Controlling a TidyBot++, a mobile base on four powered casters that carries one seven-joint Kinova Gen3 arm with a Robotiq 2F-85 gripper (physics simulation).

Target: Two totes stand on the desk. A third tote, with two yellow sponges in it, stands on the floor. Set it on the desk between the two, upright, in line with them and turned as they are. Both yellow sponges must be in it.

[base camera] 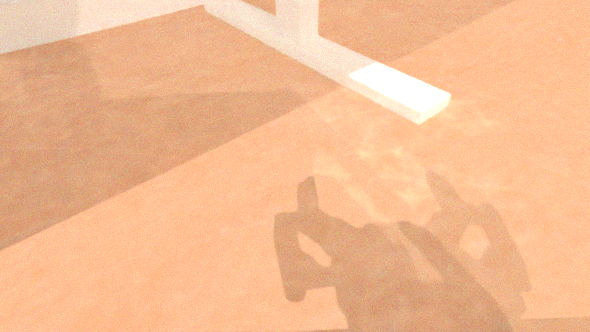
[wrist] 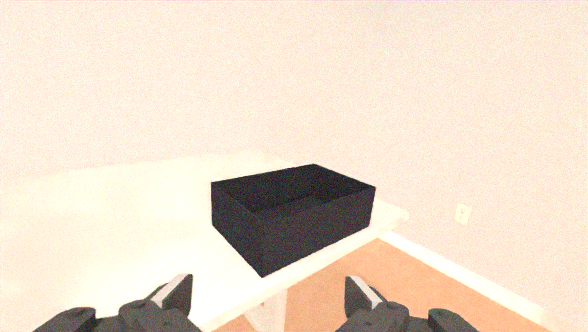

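Note:
A black tote [wrist: 315, 235] stands upright on the white desk [wrist: 150, 250], near its front edge and its right end in the wrist view. Its open top faces up, and the part of its inside that shows is dark. My gripper [wrist: 270, 292] is open with nothing between the fingers; its fingertips appear below the tote in the wrist view, on this side of it. The second desk tote, the tote with the sponges and the yellow sponges do not show in either view.
A white desk leg with its foot [base camera: 400, 92] stands on the wooden floor [base camera: 175, 210] in the base camera view. The arm and gripper cast a shadow on the floor in front of it. A pale wall [wrist: 300, 75] with an outlet [wrist: 463, 213] rises behind the desk.

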